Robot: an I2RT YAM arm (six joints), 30 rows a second.
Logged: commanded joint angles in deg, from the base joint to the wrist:
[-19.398, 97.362, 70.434, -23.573, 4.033, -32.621]
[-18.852, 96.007, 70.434, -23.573, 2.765, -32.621]
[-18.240, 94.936, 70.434, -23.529, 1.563, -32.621]
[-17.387, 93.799, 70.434, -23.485, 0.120, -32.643]
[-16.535, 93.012, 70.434, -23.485, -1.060, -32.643]
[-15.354, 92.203, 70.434, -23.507, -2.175, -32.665]
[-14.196, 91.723, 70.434, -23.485, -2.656, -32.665]
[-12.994, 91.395, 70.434, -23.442, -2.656, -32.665]
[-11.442, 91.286, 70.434, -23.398, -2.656, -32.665]
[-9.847, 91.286, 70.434, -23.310, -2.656, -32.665]
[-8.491, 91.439, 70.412, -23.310, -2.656, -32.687]
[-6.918, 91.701, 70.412, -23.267, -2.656, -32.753]
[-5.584, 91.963, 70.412, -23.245, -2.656, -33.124]
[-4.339, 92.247, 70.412, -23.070, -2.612, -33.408]
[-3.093, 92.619, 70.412, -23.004, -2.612, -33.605]
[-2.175, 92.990, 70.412, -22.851, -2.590, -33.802]
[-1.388, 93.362, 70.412, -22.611, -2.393, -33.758]
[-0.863, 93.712, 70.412, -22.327, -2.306, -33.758]
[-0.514, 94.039, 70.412, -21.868, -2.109, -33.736]
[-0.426, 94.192, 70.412, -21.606, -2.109, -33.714]
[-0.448, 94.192, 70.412, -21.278, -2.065, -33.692]
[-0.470, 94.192, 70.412, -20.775, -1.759, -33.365]
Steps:
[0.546, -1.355, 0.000, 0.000, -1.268, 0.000]
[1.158, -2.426, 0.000, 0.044, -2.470, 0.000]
[2.011, -3.563, 0.000, 0.088, -3.913, -0.022]
[2.863, -4.350, 0.000, 0.088, -5.093, -0.022]
[4.044, -5.159, 0.000, 0.066, -6.208, -0.044]
[5.202, -5.639, 0.000, 0.088, -6.689, -0.044]
[6.404, -5.967, 0.000, 0.131, -6.689, -0.044]
[7.956, -6.076, 0.000, 0.175, -6.689, -0.044]
[9.551, -6.076, 0.000, 0.263, -6.689, -0.044]
[10.907, -5.923, -0.022, 0.263, -6.689, -0.066]
[12.480, -5.661, -0.022, 0.306, -6.689, -0.132]
[13.814, -5.399, -0.022, 0.328, -6.689, -0.503]
[15.059, -5.115, -0.022, 0.503, -6.645, -0.787]
[16.305, -4.743, -0.022, 0.569, -6.645, -0.984]
[17.223, -4.372, -0.022, 0.722, -6.623, -1.181]
[18.010, -4.000, -0.022, 0.962, -6.426, -1.137]
[18.535, -3.650, -0.022, 1.246, -6.339, -1.137]
[18.884, -3.323, -0.022, 1.705, -6.142, -1.115]
[18.972, -3.170, -0.022, 1.967, -6.142, -1.093]
[18.950, -3.170, -0.022, 2.295, -6.098, -1.071]
[18.928, -3.170, -0.022, 2.798, -5.792, -0.744]

